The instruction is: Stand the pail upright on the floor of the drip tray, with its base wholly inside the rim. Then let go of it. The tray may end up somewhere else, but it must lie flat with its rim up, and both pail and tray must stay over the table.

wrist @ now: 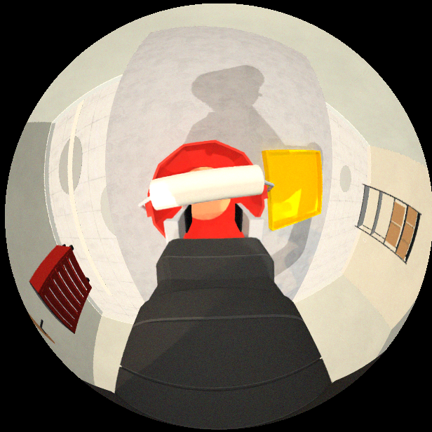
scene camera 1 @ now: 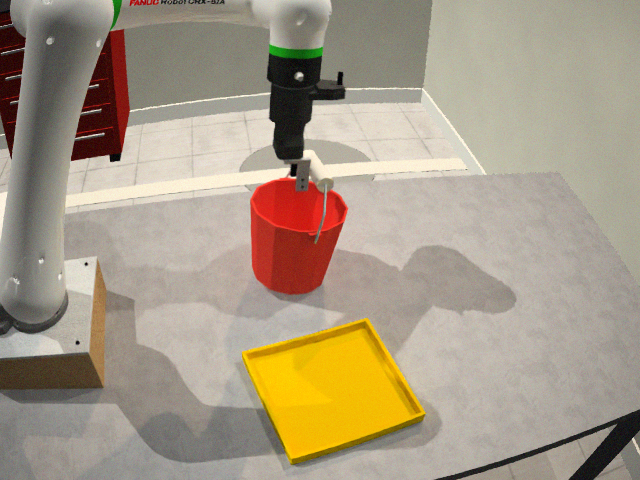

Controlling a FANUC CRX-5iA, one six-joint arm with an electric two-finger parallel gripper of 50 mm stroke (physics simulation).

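Frame: origin at the arm's base, x up, y right, z ahead, level; centimetres.
Seen in the pictures: gripper, fingertip midpoint: (scene camera 1: pixel 298 183).
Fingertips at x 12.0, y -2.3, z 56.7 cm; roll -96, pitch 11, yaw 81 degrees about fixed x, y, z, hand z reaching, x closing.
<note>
A point is followed by its place in that frame.
The red pail (scene camera 1: pixel 289 258) {x 1.3, y 5.2, z 52.2 cm} (wrist: pixel 215 150) stands upright on the table, behind the drip tray in the scene view. Its wire handle is raised, with the white grip (scene camera 1: pixel 317 170) {x 15.5, y -0.3, z 59.5 cm} (wrist: pixel 207 186) above the pail's mouth. The yellow drip tray (scene camera 1: pixel 336 392) {x -9.7, y 29.6, z 51.5 cm} (wrist: pixel 297 185) lies flat with its rim up, apart from the pail, and nothing stands in it. My gripper (scene camera 1: pixel 298 180) {x 12.1, y -2.3, z 56.7 cm} (wrist: pixel 212 212) is open and empty, pointing down over the pail's mouth. It is right beside the white grip, which is not between the fingers. Whether a finger touches the grip I cannot tell.
The robot's base block (scene camera 1: pixel 46 338) {x 0.6, y 9.5, z 1.4 cm} stands on the table (scene camera 1: pixel 516 361) {x -10.1, y 38.4, z 87.4 cm} at the left in the scene view. The table's far edge runs behind the pail, and its near edge shows at the lower right. A red drawer cabinet (scene camera 1: pixel 117 98) (wrist: pixel 60 287) stands on the floor beyond.
</note>
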